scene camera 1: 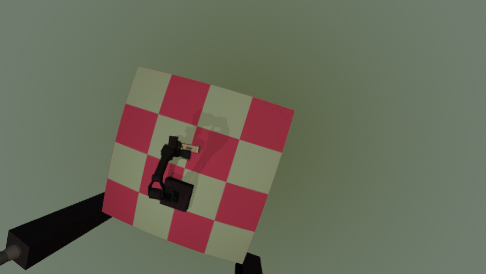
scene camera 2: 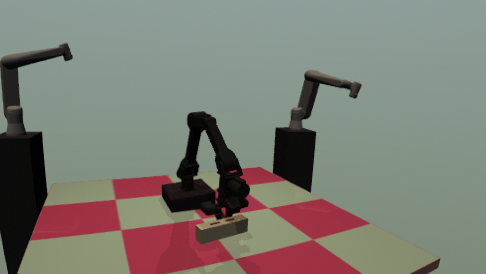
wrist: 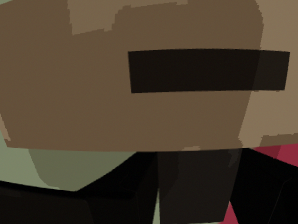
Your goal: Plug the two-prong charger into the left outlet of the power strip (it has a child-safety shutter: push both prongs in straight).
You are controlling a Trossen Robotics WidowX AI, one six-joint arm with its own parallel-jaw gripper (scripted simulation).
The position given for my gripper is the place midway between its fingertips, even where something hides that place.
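Note:
My gripper is visible at (scene camera 2: pixel 223 224) and at (wrist: pixel 187 147).

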